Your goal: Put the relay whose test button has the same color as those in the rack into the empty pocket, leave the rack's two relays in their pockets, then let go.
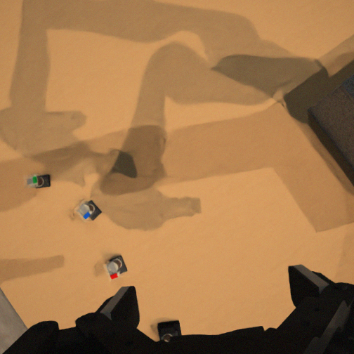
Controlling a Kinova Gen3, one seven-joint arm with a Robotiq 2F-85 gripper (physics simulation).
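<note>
Several small relays with clear housings and dark bases lie apart on the orange table. One relay (44,181) with a green button is at the far left. A second relay (91,210) with a blue button is to its lower right. A third relay (116,265) with a red button is nearer the left finger. A dark part of another such object (169,328) shows at the bottom, partly hidden by the gripper; its button colour cannot be seen. My gripper (212,293) is open and empty, high above the table. The rack and its empty pocket cannot be made out.
A dark, speckled block (335,117) stands at the right edge. A grey surface (9,322) shows at the lower left edge; what it belongs to cannot be told. Broad arm shadows cross the orange table (225,210).
</note>
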